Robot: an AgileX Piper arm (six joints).
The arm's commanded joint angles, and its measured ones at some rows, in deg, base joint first. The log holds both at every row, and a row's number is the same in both.
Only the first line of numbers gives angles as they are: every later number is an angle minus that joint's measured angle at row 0.
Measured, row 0: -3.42 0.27 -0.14 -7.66 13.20 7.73
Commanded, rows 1 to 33: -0.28 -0.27 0.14 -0.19 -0.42 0.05; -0.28 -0.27 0.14 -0.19 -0.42 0.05; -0.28 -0.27 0.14 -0.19 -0.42 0.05; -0.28 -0.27 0.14 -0.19 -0.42 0.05; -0.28 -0.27 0.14 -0.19 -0.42 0.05; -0.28 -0.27 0.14 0.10 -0.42 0.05; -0.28 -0.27 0.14 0.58 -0.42 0.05; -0.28 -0.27 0.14 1.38 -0.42 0.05; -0.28 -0.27 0.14 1.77 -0.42 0.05; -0.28 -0.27 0.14 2.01 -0.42 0.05; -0.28 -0.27 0.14 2.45 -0.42 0.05; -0.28 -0.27 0.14 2.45 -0.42 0.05; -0.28 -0.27 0.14 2.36 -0.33 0.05; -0.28 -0.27 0.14 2.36 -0.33 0.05; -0.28 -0.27 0.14 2.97 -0.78 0.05; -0.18 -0.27 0.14 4.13 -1.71 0.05; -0.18 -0.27 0.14 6.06 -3.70 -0.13; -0.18 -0.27 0.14 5.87 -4.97 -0.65; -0.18 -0.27 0.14 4.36 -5.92 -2.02; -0.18 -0.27 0.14 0.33 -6.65 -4.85; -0.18 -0.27 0.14 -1.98 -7.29 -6.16; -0.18 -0.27 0.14 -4.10 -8.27 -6.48; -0.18 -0.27 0.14 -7.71 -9.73 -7.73; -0.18 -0.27 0.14 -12.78 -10.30 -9.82; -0.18 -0.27 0.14 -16.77 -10.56 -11.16; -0.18 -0.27 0.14 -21.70 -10.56 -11.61; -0.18 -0.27 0.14 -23.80 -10.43 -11.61; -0.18 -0.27 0.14 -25.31 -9.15 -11.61; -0.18 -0.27 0.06 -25.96 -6.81 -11.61; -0.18 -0.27 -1.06 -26.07 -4.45 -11.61; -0.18 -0.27 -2.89 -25.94 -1.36 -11.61; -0.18 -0.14 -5.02 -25.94 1.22 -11.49; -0.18 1.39 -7.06 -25.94 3.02 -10.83
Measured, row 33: 0.00 0.00 -1.26 -24.12 -4.29 -11.10
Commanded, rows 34 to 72: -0.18 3.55 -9.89 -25.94 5.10 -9.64; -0.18 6.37 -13.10 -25.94 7.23 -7.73; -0.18 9.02 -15.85 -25.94 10.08 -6.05; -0.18 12.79 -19.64 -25.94 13.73 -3.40; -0.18 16.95 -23.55 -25.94 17.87 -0.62; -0.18 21.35 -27.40 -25.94 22.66 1.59; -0.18 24.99 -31.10 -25.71 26.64 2.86; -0.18 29.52 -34.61 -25.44 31.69 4.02; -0.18 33.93 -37.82 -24.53 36.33 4.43; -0.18 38.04 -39.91 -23.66 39.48 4.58; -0.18 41.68 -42.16 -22.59 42.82 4.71; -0.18 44.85 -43.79 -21.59 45.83 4.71; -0.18 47.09 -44.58 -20.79 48.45 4.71; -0.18 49.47 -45.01 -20.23 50.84 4.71; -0.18 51.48 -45.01 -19.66 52.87 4.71; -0.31 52.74 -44.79 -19.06 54.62 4.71; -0.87 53.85 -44.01 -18.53 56.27 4.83; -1.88 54.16 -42.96 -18.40 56.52 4.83; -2.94 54.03 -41.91 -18.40 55.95 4.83; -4.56 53.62 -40.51 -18.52 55.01 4.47; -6.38 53.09 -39.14 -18.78 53.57 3.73; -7.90 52.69 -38.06 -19.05 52.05 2.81; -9.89 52.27 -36.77 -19.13 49.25 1.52; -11.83 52.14 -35.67 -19.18 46.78 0.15; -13.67 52.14 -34.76 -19.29 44.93 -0.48; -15.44 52.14 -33.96 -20.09 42.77 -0.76; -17.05 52.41 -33.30 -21.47 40.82 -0.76; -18.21 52.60 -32.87 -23.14 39.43 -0.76; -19.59 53.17 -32.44 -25.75 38.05 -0.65; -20.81 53.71 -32.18 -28.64 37.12 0.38; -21.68 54.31 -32.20 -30.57 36.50 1.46; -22.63 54.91 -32.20 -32.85 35.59 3.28; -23.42 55.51 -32.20 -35.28 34.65 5.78; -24.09 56.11 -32.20 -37.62 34.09 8.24; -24.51 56.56 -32.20 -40.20 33.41 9.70; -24.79 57.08 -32.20 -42.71 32.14 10.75; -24.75 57.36 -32.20 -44.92 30.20 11.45; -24.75 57.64 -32.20 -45.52 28.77 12.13; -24.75 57.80 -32.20 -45.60 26.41 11.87
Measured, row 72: -24.11 56.60 -32.42 -39.89 33.49 9.01
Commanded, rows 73 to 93: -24.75 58.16 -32.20 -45.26 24.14 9.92; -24.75 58.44 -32.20 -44.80 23.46 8.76; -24.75 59.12 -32.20 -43.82 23.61 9.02; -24.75 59.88 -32.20 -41.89 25.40 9.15; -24.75 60.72 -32.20 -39.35 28.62 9.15; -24.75 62.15 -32.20 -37.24 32.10 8.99; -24.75 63.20 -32.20 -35.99 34.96 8.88; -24.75 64.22 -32.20 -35.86 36.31 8.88; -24.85 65.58 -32.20 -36.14 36.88 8.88; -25.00 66.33 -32.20 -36.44 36.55 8.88; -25.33 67.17 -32.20 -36.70 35.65 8.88; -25.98 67.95 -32.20 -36.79 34.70 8.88; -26.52 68.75 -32.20 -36.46 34.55 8.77; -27.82 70.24 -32.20 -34.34 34.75 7.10; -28.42 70.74 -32.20 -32.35 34.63 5.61; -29.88 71.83 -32.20 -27.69 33.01 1.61; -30.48 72.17 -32.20 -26.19 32.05 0.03; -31.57 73.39 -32.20 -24.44 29.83 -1.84; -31.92 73.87 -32.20 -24.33 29.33 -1.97; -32.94 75.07 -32.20 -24.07 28.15 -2.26; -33.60 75.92 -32.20 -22.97 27.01 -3.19
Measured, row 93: -31.48 73.64 -32.23 -25.30 30.06 -0.72
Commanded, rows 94 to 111: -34.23 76.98 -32.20 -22.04 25.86 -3.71; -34.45 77.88 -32.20 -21.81 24.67 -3.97; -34.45 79.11 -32.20 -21.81 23.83 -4.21; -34.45 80.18 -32.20 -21.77 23.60 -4.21; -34.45 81.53 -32.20 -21.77 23.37 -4.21; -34.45 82.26 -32.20 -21.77 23.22 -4.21; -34.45 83.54 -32.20 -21.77 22.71 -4.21; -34.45 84.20 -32.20 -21.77 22.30 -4.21; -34.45 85.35 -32.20 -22.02 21.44 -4.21; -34.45 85.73 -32.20 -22.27 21.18 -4.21; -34.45 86.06 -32.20 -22.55 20.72 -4.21; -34.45 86.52 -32.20 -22.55 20.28 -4.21; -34.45 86.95 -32.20 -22.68 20.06 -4.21; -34.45 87.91 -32.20 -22.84 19.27 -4.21; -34.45 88.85 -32.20 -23.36 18.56 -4.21; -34.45 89.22 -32.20 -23.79 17.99 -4.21; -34.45 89.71 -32.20 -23.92 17.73 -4.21; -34.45 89.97 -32.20 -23.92 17.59 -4.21
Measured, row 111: -34.14 88.91 -32.23 -22.88 18.95 -3.97
